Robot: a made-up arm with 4 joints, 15 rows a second.
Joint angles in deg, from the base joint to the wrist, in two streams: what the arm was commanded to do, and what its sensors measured. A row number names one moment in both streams.
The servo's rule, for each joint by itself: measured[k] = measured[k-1] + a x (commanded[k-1-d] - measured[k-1]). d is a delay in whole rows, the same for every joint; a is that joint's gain. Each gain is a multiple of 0.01, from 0.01 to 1. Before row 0 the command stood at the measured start. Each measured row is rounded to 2 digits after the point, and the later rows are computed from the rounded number. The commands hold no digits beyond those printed.
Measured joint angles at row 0:
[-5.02, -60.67, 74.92, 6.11]
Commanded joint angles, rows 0 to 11:
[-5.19, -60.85, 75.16, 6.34]
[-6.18, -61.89, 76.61, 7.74]
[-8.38, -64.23, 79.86, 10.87]
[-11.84, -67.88, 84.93, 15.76]
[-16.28, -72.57, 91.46, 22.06]
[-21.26, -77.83, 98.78, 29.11]
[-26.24, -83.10, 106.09, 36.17]
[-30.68, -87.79, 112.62, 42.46]
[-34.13, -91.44, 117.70, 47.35]
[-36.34, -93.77, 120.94, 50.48]
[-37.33, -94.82, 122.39, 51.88]
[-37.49, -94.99, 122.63, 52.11]
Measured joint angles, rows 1 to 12:
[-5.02, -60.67, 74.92, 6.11]
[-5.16, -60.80, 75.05, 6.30]
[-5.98, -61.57, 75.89, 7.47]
[-7.90, -63.46, 78.03, 10.22]
[-11.05, -66.60, 81.76, 14.71]
[-15.23, -70.84, 87.00, 20.66]
[-20.05, -75.80, 93.36, 27.50]
[-25.00, -80.98, 100.23, 34.52]
[-29.54, -85.82, 106.92, 40.95]
[-33.21, -89.81, 112.74, 46.13]
[-35.71, -92.62, 117.17, 49.65]
[-37.01, -94.18, 119.99, 51.46]
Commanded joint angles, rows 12 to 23:
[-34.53, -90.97, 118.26, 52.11]
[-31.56, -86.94, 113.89, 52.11]
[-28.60, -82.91, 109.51, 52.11]
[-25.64, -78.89, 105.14, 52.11]
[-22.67, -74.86, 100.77, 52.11]
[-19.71, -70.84, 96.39, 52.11]
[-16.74, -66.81, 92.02, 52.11]
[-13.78, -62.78, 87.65, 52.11]
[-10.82, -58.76, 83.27, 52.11]
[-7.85, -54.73, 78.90, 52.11]
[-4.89, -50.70, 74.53, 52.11]
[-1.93, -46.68, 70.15, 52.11]
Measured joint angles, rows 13 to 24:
[-37.39, -94.76, 121.42, 51.99]
[-35.10, -92.07, 119.71, 52.09]
[-32.27, -88.43, 116.57, 52.11]
[-29.33, -84.51, 112.76, 52.11]
[-26.38, -80.52, 108.65, 52.11]
[-23.41, -76.50, 104.39, 52.11]
[-20.45, -72.48, 100.07, 52.11]
[-17.48, -68.45, 95.72, 52.11]
[-14.52, -64.42, 91.36, 52.11]
[-11.56, -60.40, 86.99, 52.11]
[-8.59, -56.37, 82.62, 52.11]
[-5.63, -52.34, 78.25, 52.11]

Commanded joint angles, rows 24 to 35:
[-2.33, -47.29, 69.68, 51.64]
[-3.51, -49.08, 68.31, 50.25]
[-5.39, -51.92, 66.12, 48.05]
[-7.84, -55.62, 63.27, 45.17]
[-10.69, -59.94, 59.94, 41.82]
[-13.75, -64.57, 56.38, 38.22]
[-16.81, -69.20, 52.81, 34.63]
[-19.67, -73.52, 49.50, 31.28]
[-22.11, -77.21, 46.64, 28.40]
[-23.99, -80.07, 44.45, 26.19]
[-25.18, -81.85, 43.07, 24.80]
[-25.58, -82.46, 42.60, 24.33]
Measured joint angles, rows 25 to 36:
[-2.67, -48.32, 73.88, 52.11]
[-2.40, -47.59, 71.61, 51.73]
[-3.29, -48.65, 69.83, 50.53]
[-4.97, -50.97, 67.83, 48.52]
[-7.27, -54.27, 65.37, 45.81]
[-10.01, -58.30, 62.44, 42.58]
[-13.00, -62.75, 59.17, 39.05]
[-16.05, -67.33, 55.74, 35.47]
[-18.95, -71.72, 52.37, 32.08]
[-21.48, -75.62, 49.28, 29.10]
[-23.49, -78.78, 46.67, 26.74]
[-24.84, -80.96, 44.73, 25.17]

